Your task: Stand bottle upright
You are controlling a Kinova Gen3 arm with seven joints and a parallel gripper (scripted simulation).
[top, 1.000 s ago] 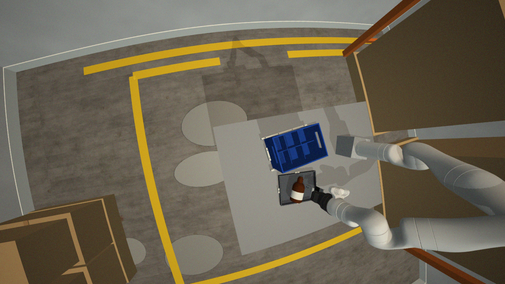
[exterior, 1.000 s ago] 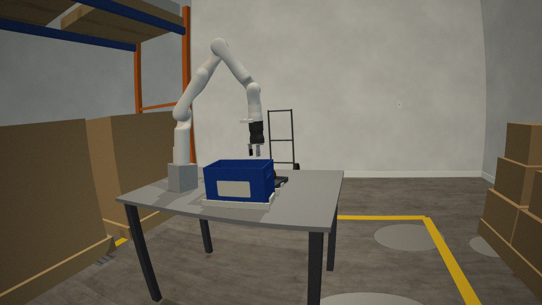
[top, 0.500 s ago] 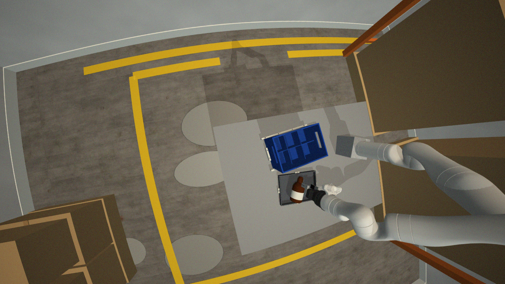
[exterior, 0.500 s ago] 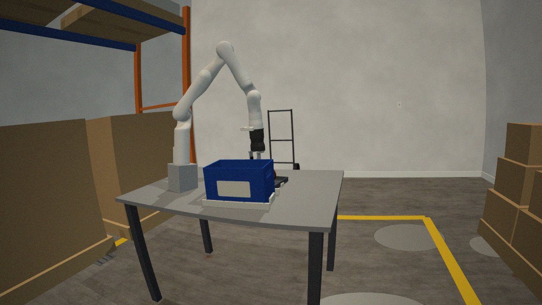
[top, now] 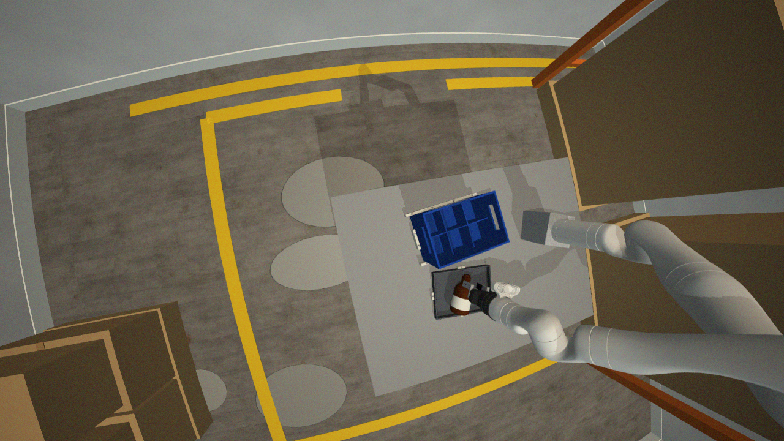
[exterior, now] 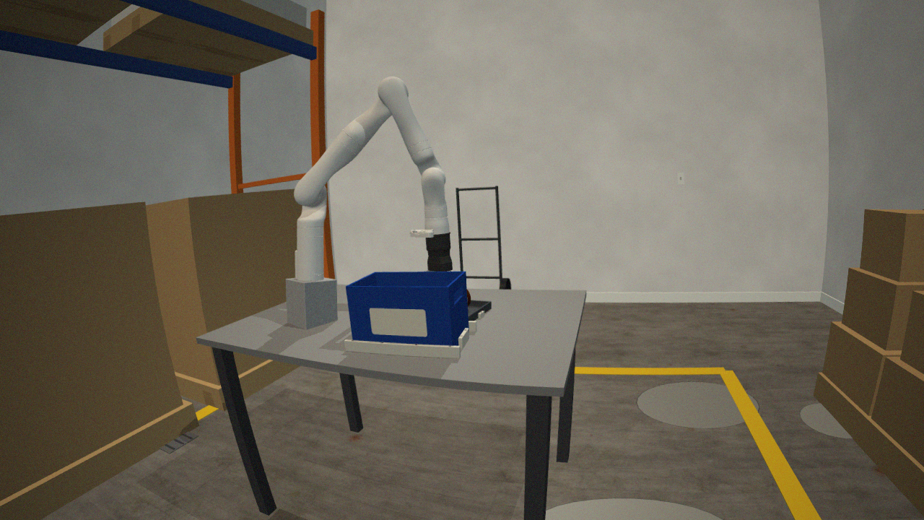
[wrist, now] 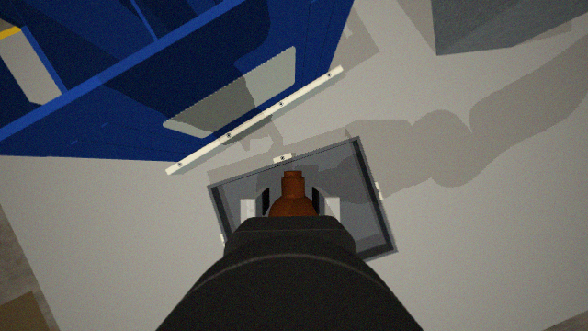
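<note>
Now: the brown bottle 10 mm ahead of my hand, 50 mm to the left of it and 60 mm below it. The rest, counted from my hand: dark grey tray: 50 mm to the left, 90 mm below; blue crate: 40 mm ahead, 220 mm to the right, 20 mm below.
</note>
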